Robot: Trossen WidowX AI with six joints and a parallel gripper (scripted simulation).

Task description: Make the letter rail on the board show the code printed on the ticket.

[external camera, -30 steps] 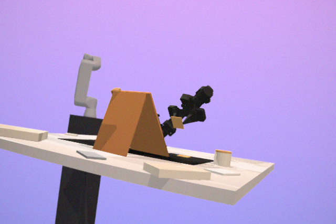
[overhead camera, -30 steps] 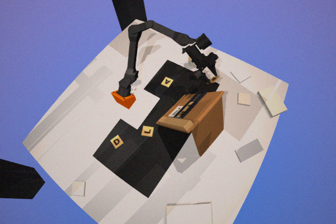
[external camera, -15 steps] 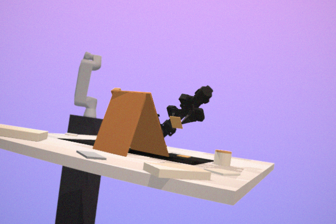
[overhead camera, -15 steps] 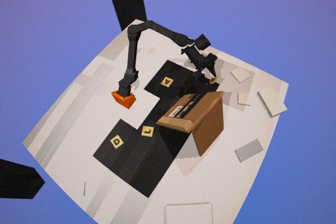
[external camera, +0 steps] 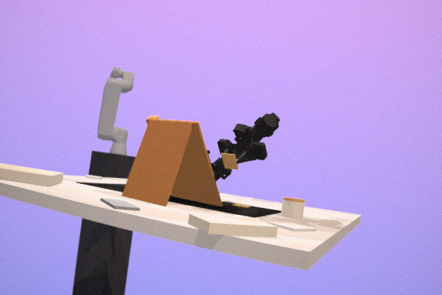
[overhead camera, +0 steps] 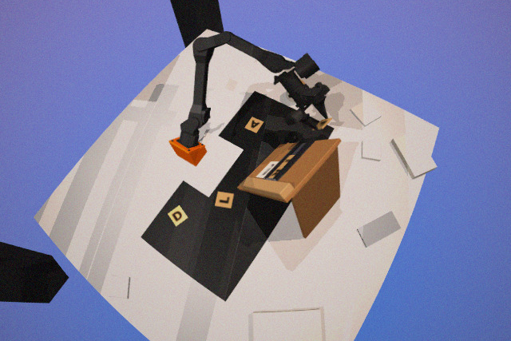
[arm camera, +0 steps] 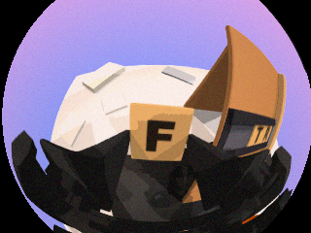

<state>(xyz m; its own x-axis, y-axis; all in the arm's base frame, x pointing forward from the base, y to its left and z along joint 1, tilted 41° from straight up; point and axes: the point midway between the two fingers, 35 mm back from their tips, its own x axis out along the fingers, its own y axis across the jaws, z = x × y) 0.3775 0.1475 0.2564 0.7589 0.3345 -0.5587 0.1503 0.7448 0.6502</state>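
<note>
Right now the white ticket is 80 mm behind my gripper tip, 210 mm to the right of it and 80 mm below it. The rest, counted from my gripper tip: grey slab 350 mm ahead, 160 mm to the right, 160 mm below.
</note>
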